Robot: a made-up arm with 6 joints.
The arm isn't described. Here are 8 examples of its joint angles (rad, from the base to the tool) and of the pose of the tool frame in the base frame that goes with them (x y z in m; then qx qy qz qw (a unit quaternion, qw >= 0)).
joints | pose
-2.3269 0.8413 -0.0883 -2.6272 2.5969 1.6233 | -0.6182 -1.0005 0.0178 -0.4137 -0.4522 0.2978 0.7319
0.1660 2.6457 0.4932 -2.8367 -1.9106 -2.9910 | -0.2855 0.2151 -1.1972 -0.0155 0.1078 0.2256 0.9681
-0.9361 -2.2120 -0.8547 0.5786 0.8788 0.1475 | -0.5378 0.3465 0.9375 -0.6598 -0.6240 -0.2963 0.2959
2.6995 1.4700 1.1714 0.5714 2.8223 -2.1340 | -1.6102 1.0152 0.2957 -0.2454 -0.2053 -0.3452 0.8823
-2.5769 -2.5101 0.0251 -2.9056 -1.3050 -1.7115 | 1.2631 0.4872 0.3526 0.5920 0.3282 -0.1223 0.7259
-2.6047 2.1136 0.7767 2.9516 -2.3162 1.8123 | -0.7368 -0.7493 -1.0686 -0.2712 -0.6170 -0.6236 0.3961
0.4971 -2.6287 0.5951 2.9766 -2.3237 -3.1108 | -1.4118 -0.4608 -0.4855 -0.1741 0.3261 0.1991 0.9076
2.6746 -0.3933 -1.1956 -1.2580 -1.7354 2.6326 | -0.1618 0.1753 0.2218 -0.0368 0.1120 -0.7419 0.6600
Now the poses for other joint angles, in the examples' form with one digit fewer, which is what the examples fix.
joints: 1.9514 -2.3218 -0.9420 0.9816 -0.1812 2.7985
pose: 0.377 -0.537 0.883 -0.635 -0.506 -0.477 0.337
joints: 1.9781 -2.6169 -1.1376 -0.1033 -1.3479 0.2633
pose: 0.366 -0.167 0.697 -0.008 -0.142 0.849 0.508
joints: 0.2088 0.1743 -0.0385 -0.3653 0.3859 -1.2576
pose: 1.184 -0.009 0.893 0.723 -0.025 0.079 0.686
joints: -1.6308 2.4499 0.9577 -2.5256 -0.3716 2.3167
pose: 0.194 -0.477 -1.332 0.517 0.270 -0.577 0.571
